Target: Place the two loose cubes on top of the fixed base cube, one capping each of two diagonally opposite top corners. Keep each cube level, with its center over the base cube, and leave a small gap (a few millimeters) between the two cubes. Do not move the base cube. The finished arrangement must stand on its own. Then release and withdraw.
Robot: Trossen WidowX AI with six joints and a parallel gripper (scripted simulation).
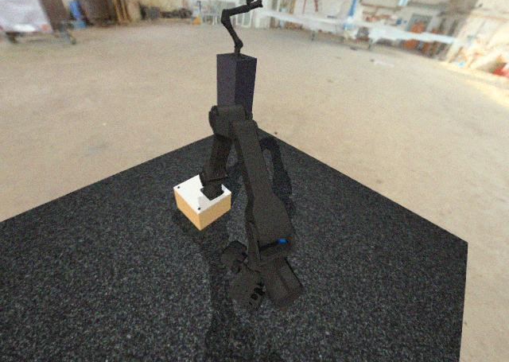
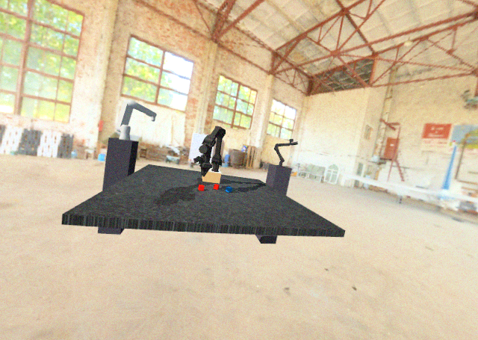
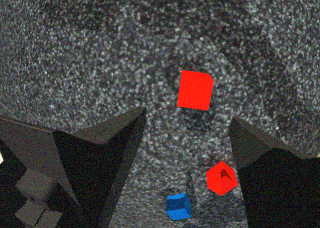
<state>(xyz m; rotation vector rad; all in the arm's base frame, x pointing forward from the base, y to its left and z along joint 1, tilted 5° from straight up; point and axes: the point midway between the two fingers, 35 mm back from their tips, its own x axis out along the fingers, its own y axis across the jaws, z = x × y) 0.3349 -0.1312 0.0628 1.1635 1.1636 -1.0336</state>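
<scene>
The blue cube lies 5 cm behind my gripper tip, 22 cm to the left of it and 9 cm below it.
</scene>
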